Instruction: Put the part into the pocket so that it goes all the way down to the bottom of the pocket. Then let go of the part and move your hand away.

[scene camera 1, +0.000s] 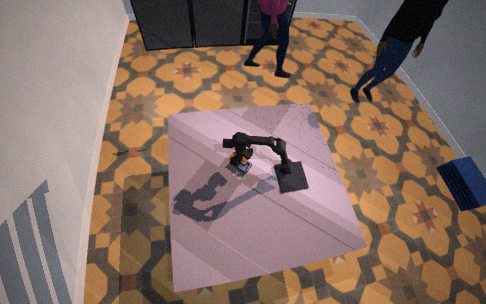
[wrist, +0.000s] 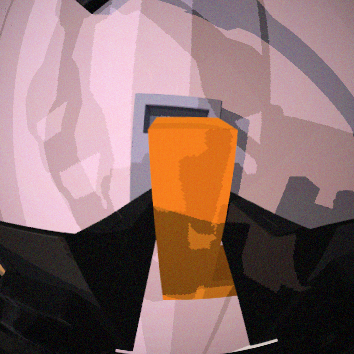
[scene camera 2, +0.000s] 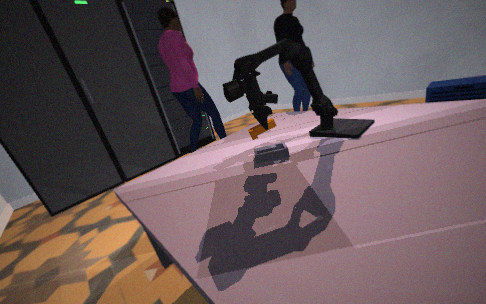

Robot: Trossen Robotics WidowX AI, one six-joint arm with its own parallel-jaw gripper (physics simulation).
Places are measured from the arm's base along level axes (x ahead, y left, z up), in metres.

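Pixels of known places: gripper, fingertip midpoint: [scene camera 1: 241, 158] [wrist: 186, 195] [scene camera 2: 266, 128]; arm's base at its link origin: [scene camera 1: 285, 170] [scene camera 2: 326, 127].
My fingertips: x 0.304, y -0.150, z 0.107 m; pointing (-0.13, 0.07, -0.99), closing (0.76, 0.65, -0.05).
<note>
For each thing: its top centre in the pictures, then the offset to it from my fingertips. Level surfaces: height alone.
- orange part at its top centre: [wrist: 222, 258] [scene camera 2: 261, 122] [scene camera 1: 238, 157] dx +0.022, dy -0.002, dz +0.033 m
- grey block with the pocket, top centre: [wrist: 171, 162] [scene camera 2: 269, 148] [scene camera 1: 241, 162] dx -0.012, dy -0.009, dz -0.094 m
- pink table at its surface level: dz -0.130 m
The orange part [scene camera 1: 232, 155] [scene camera 2: 255, 132] [wrist: 192, 165] is a long block. My gripper [scene camera 2: 264, 124] [wrist: 186, 195] is shut on it, with a black finger on either side in the wrist view. The grey block with the pocket [scene camera 1: 243, 167] [scene camera 2: 271, 156] [wrist: 140, 150] lies on the table. In scene camera 2 the part is tilted and hangs above the grey block, apart from it. In the wrist view the part covers much of the grey block; the far end of its dark pocket [wrist: 175, 111] shows beyond the part's end. The rest of the pocket is hidden.
The arm's black base plate [scene camera 1: 294, 180] [scene camera 2: 345, 128] stands on the pink table [scene camera 1: 270, 240] [scene camera 2: 400, 200], to the right of the grey block in both scene views. Arm shadows cross the table. Two people, dark cabinets and a blue box [scene camera 1: 462, 184] [scene camera 2: 457, 91] are beyond the table.
</note>
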